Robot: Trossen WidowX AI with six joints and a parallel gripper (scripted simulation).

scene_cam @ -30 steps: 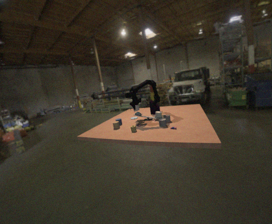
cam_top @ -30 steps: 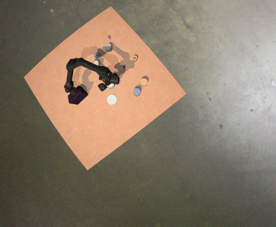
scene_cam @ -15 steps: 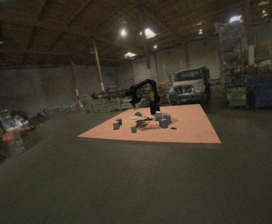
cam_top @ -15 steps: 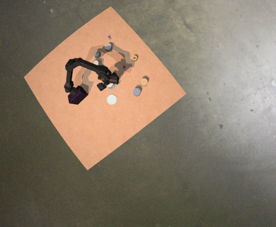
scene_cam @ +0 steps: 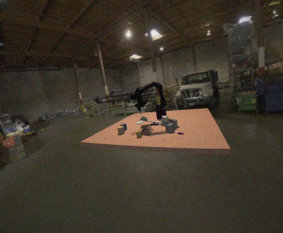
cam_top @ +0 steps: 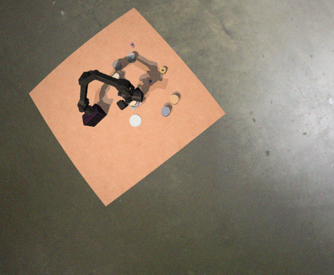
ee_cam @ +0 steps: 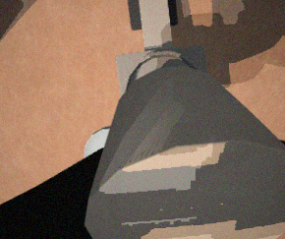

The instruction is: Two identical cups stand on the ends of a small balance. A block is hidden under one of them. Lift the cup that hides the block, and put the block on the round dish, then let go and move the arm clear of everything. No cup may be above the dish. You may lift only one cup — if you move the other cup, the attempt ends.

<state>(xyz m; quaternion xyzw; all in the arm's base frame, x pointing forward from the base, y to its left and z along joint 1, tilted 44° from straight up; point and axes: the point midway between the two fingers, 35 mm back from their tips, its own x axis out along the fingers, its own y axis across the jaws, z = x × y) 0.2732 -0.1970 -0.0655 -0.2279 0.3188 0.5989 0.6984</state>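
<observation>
Right now my gripper tip is 20 mm to the left of the cup and 10 mm below it. Round my gripper tip: teal block (10 mm to the left, 80 mm below); balance beam (20 mm ahead, 130 mm to the left, 130 mm below); balance (30 mm ahead, 130 mm to the left, 150 mm below).
</observation>
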